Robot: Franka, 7 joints.
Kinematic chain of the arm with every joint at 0, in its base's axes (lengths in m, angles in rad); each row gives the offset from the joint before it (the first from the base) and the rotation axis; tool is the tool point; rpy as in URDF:
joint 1: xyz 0 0 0.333 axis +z
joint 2: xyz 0 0 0 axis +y
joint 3: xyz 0 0 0.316 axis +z
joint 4: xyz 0.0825 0 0 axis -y
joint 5: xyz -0.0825 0 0.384 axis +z
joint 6: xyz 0 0 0 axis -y
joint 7: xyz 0.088 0 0 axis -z
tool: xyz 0 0 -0.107 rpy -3.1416 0 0
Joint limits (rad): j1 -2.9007..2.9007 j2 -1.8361..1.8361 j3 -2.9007..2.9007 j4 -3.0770..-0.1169 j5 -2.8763..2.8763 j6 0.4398..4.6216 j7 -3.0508..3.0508
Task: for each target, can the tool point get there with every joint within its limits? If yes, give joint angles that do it. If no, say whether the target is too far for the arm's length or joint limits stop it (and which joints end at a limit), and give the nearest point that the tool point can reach.
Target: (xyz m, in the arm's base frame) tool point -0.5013 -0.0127 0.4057
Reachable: yes | joints 1.7694 -0.5907 1.4342 -2.4781 0.6103 3.0410 -1.1429
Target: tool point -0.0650 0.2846 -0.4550
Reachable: no: joint limits stop it (at a limit: joint 2) | nearest point -0.0647 0.2833 -0.3607 | short by 0.094 m
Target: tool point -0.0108 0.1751 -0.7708
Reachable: no: too far | nearest point -0.0137 0.2224 -0.3573 | short by 0.416 m
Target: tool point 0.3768 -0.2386 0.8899
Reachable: yes | joints -1.6688 0.0840 1.5305 -1.1338 1.4756 3.9106 -1.8550
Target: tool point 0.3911 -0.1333 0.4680
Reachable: yes | joints -1.5773 -1.2887 1.1965 -2.6824 0.2410 2.8019 1.1915
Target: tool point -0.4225 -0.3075 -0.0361
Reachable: yes | joints 1.5950 -1.3782 2.4097 -1.9460 -2.0063 2.1321 -0.7736
